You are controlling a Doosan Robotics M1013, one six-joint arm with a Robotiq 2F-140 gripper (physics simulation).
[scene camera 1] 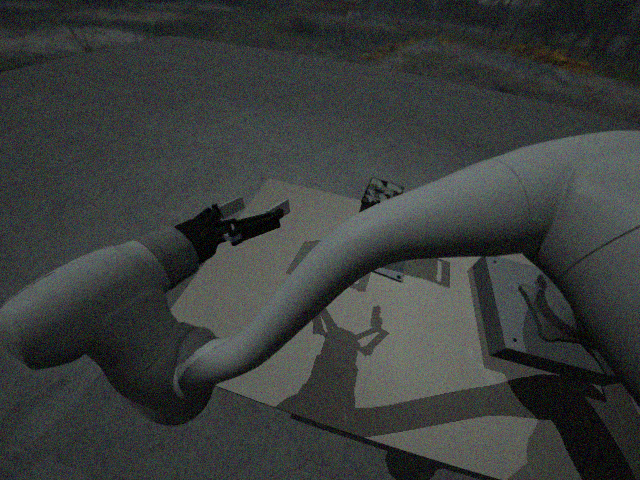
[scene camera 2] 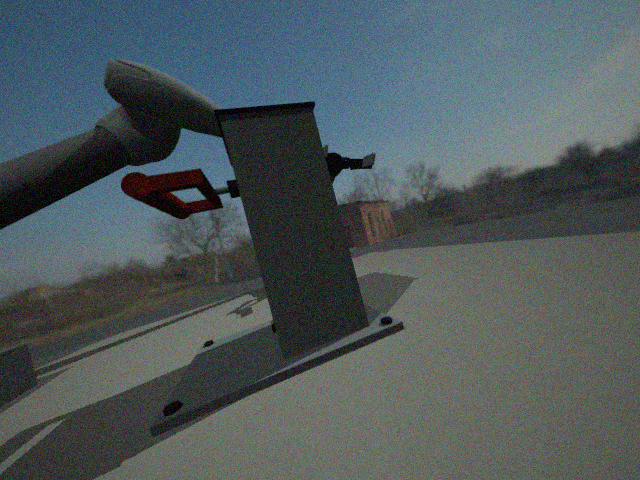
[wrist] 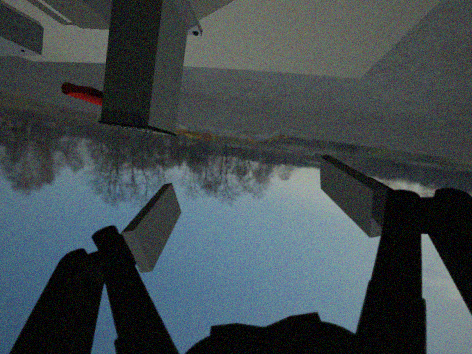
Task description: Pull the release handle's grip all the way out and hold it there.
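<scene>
The release handle [scene camera 2: 173,179] [wrist: 82,93] is a red open frame with a rounded grip at its outer end. In scene camera 2 it stands out to the left of a tall grey post [scene camera 2: 294,232] [wrist: 167,75] on a short rod. In the wrist view part of it shows at the upper left, beside the post. The arm hides it in scene camera 1. My gripper [scene camera 1: 261,206] [scene camera 2: 347,156] [wrist: 247,185] is wide open, with nothing between its fingers. It is in the air, apart from the handle, on the other side of the post in scene camera 2, partly hidden by it.
The post stands on a bolted base plate [scene camera 2: 232,364] on a pale table top [scene camera 1: 413,335] [scene camera 2: 491,361]. A grey box-like block [scene camera 1: 496,310] lies at the right in scene camera 1. The arm spans that view above the table and hides much of the post.
</scene>
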